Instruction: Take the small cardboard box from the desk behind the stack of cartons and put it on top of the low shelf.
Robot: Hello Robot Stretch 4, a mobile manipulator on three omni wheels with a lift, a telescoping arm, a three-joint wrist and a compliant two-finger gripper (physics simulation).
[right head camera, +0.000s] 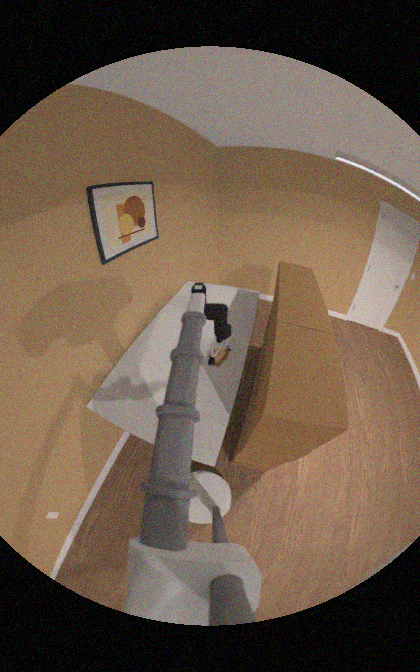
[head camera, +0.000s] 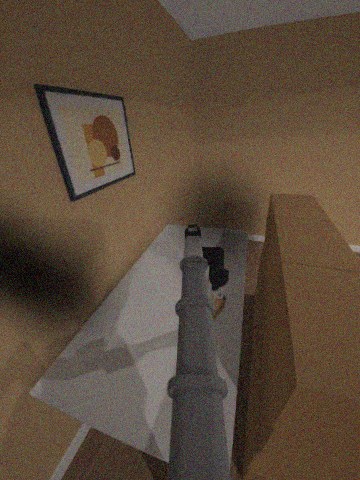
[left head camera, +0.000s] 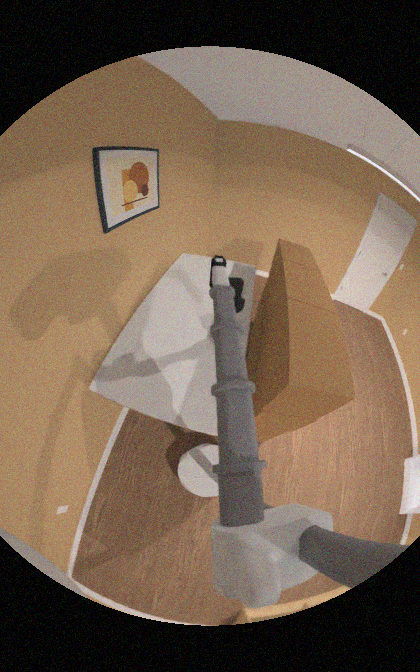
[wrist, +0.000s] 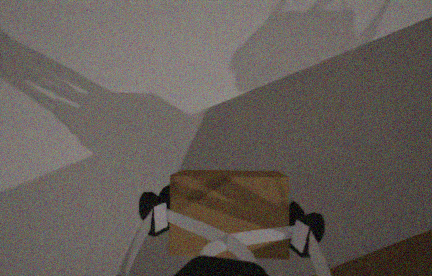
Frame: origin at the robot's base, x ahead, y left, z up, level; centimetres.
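Where they show: gripper, fingertip midpoint: [wrist: 230,209].
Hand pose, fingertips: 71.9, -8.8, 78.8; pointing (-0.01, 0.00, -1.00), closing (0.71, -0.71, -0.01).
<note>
After its pixels a point has its place, as x, y, z.
The small cardboard box [head camera: 219,307] {70.1, -10.7, 82.3} [right head camera: 220,356] [wrist: 230,197] {73.1, -7.4, 83.1} is between the two fingers of my gripper [wrist: 230,209] {71.9, -8.8, 78.8}, which is shut on it, with a fingertip against each side. In the wrist view the box appears to be held above the white-grey desk [head camera: 100,395] {39.9, 36.2, 69.3} [left head camera: 150,395] [right head camera: 120,410] [wrist: 100,30] {71.5, 18.6, 69.2}; the exact gap is hard to tell. In the left head view the arm hides the box. The tall stack of cartons [head camera: 320,320] {44.8, -34.1, 105.2} [left head camera: 320,340] [right head camera: 310,375] stands right of the desk. I cannot make out the low shelf for certain.
A round white stool [left head camera: 192,475] [right head camera: 222,487] stands at the desk's near end, partly behind the arm. A framed picture [head camera: 75,150] {101.2, 50.5, 147.6} hangs on the left wall. A white door [left head camera: 375,255] [right head camera: 385,265] is at the back right. A light wooden edge [left head camera: 300,606] shows at the bottom.
</note>
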